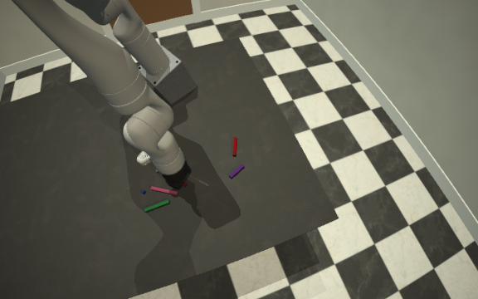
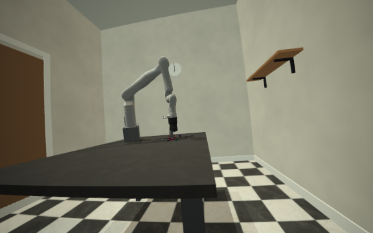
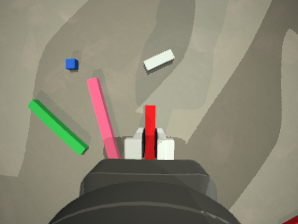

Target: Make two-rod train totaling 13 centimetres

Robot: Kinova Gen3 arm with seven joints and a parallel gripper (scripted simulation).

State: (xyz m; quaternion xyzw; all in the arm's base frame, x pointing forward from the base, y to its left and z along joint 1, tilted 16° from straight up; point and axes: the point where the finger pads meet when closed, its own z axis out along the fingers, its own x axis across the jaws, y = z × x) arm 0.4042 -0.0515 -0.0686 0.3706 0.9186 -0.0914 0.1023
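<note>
Now: the pink rod 20 mm ahead of my hand, 50 mm to the right of it and 10 mm below it. From my hand the other things lie so: green rod (60 mm ahead, 80 mm to the right, 10 mm below); then short grey rod (60 mm behind, 50 mm to the right, 10 mm below); then small blue rod (120 mm to the right, 10 mm below).
</note>
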